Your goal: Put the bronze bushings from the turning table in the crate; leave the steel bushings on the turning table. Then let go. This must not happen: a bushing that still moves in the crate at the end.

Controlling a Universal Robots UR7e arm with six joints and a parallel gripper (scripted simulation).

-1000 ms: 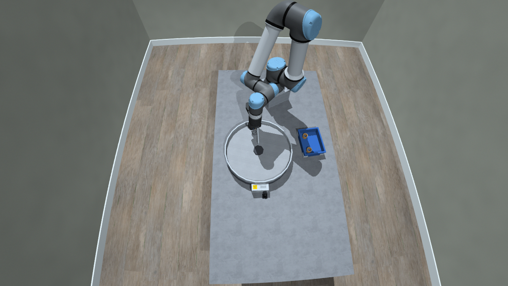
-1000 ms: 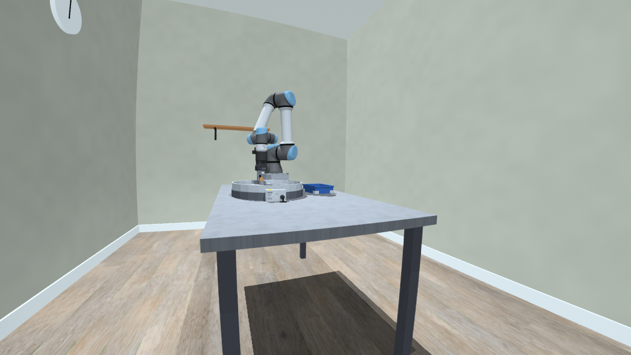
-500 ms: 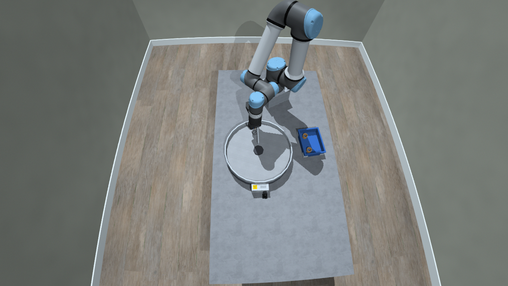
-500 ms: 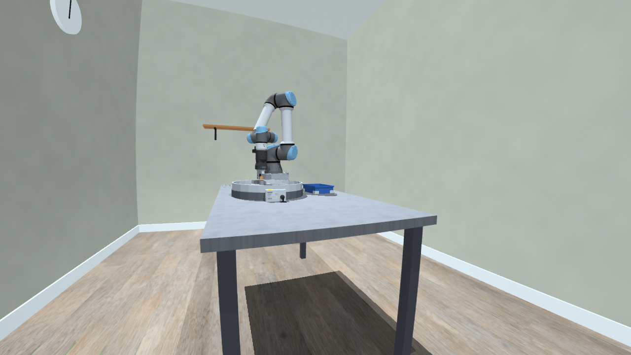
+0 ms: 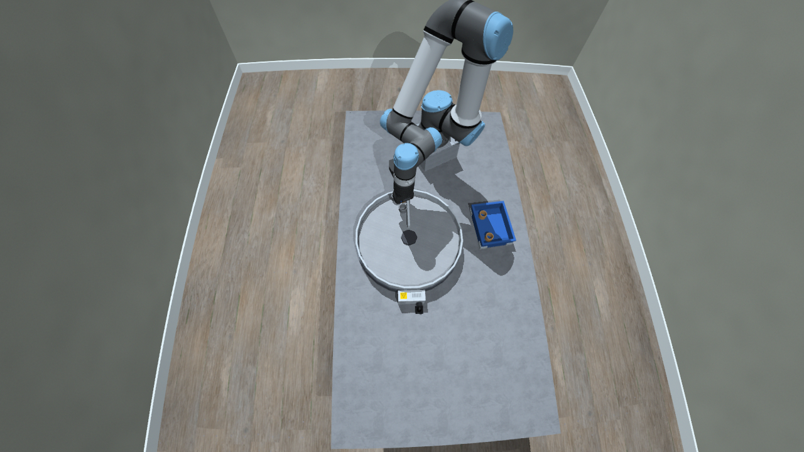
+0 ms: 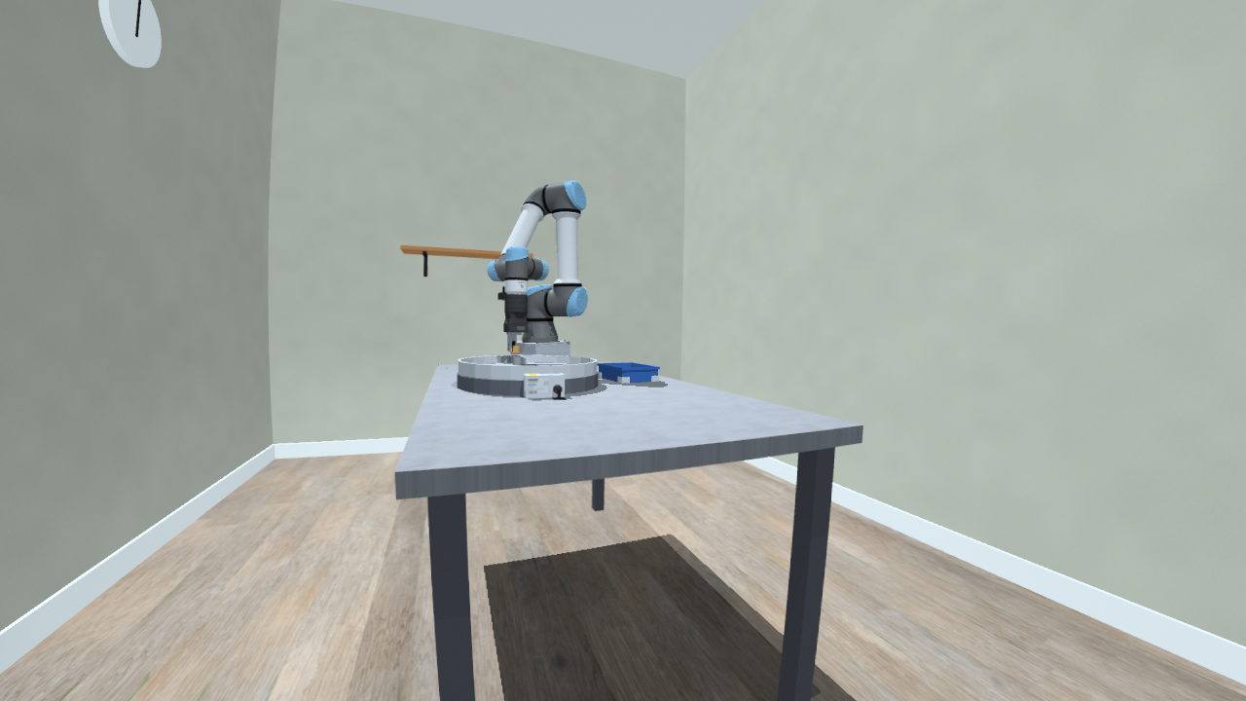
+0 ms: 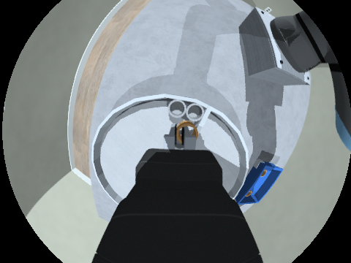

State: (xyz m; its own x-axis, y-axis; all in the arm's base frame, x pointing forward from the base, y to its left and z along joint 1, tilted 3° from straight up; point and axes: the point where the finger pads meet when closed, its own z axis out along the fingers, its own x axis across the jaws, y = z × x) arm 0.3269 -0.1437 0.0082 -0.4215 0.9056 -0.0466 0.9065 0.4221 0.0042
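Right now my hand is 390 mm to the right of the blue crate, 90 mm above it and 70 mm short of it. The rest, counted from my hand: round turning table: 150 mm ahead, 60 mm below, 40 mm to the left.
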